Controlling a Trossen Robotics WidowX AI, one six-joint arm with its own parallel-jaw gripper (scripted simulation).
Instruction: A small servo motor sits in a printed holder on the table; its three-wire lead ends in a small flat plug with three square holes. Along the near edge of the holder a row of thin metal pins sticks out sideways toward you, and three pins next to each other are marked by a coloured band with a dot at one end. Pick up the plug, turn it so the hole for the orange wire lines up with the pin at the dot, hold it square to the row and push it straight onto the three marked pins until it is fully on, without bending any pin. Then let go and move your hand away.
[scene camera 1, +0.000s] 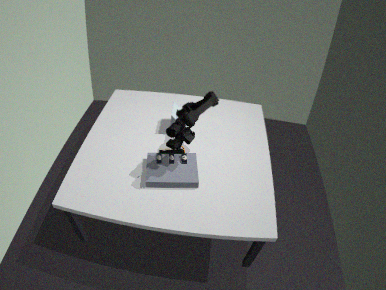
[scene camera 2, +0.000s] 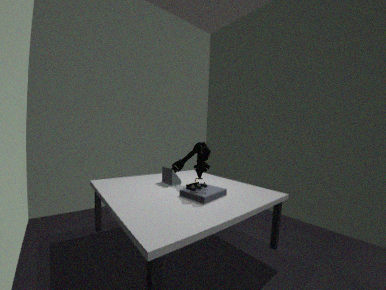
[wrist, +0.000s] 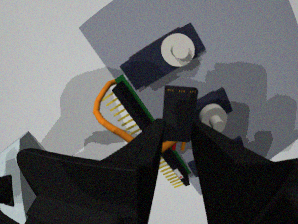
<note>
In view: the gripper (wrist: 177, 126) and a grey printed holder (wrist: 244, 53).
</note>
